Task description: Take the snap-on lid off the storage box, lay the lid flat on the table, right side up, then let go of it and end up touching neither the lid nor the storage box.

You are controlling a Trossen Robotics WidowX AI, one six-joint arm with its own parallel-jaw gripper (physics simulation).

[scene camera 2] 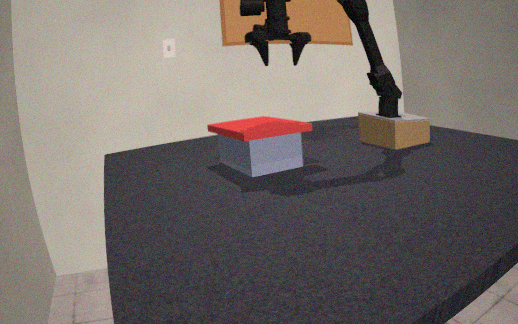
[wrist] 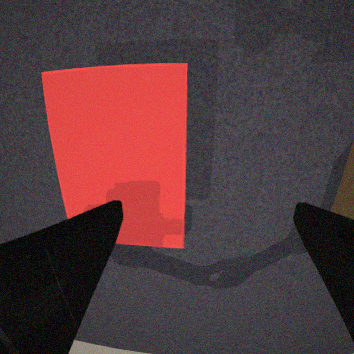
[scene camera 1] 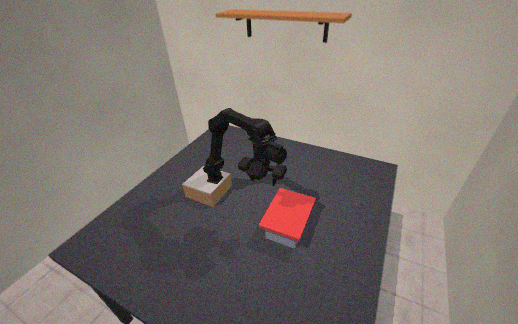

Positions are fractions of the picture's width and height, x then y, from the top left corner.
my gripper: scene camera 2 0.54, 0.20; wrist 0.59, 0.59; scene camera 1 0.51, 0.57
red lid: scene camera 2 0.48, 0.40; wrist 0.33, 0.37; scene camera 1 0.56, 0.66
